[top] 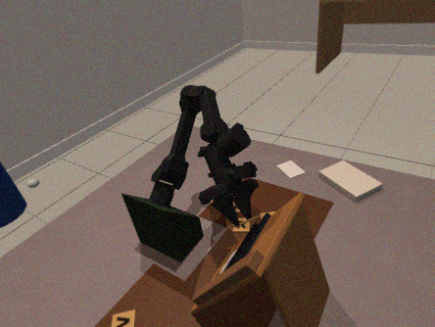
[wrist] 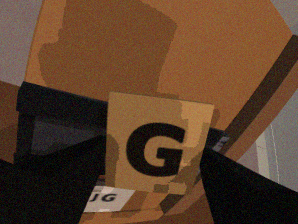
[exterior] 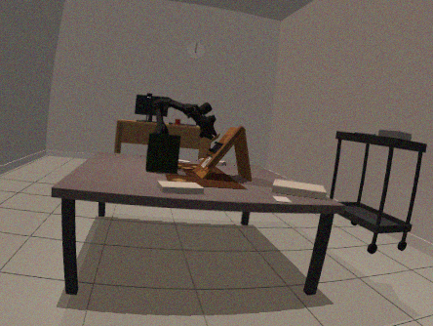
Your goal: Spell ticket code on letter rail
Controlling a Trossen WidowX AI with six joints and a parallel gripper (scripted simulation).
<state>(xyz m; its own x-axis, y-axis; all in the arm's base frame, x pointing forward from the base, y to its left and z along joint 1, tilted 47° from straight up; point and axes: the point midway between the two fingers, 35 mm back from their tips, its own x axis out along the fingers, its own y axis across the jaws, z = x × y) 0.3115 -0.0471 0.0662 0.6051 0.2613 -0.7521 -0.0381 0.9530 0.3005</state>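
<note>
My gripper tip is 40 mm past the white ticket, 20 mm to the left of it and 140 mm above it. The rest, counted from my gripper tip: brown mat (120 mm behind, 10 mm to the left, 220 mm below); tan letter tile (right at my gripper tip).
</note>
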